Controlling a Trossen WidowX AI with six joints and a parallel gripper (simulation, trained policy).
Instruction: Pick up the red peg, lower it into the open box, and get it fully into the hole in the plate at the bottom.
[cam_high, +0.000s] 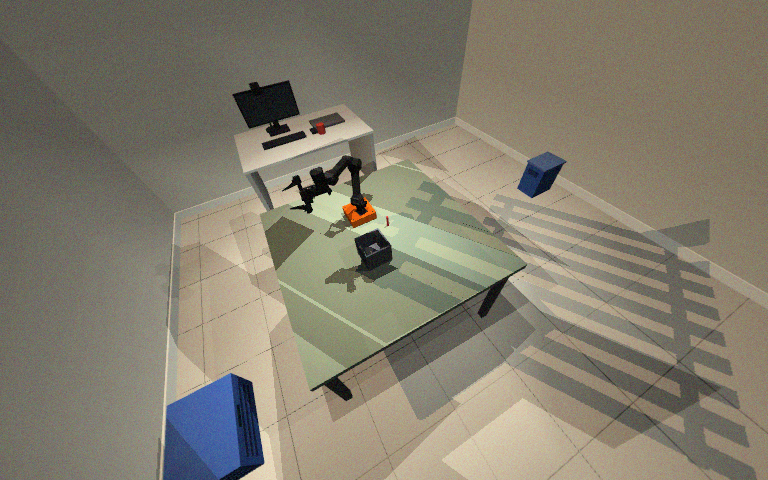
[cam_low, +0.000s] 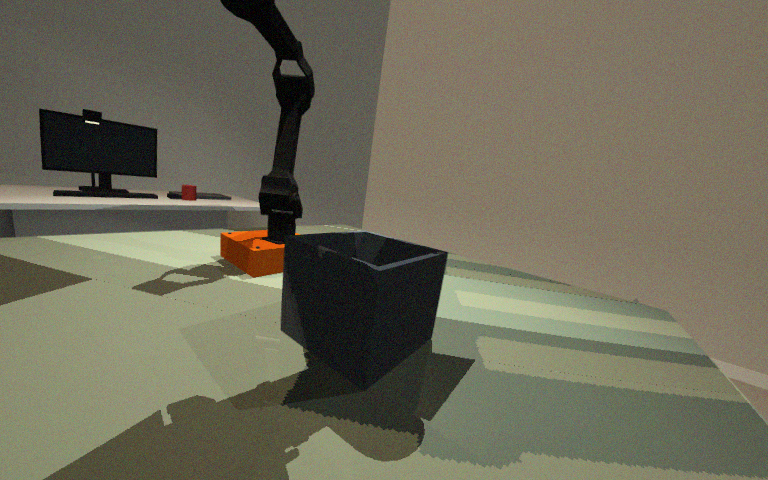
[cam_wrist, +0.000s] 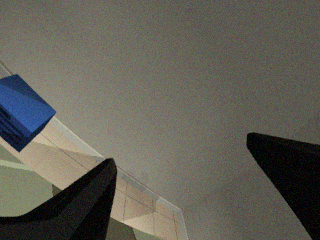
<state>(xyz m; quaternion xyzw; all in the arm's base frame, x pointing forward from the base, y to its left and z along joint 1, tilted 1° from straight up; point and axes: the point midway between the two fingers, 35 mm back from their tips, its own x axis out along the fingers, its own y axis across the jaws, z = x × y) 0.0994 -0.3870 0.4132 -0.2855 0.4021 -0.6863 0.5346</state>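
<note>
Right now my gripper tip is 90 mm short of the red peg, 520 mm to the right of it and 420 mm above it. The rest, counted from my gripper tip: plate 240 mm ahead, 300 mm to the left, 420 mm below.
</note>
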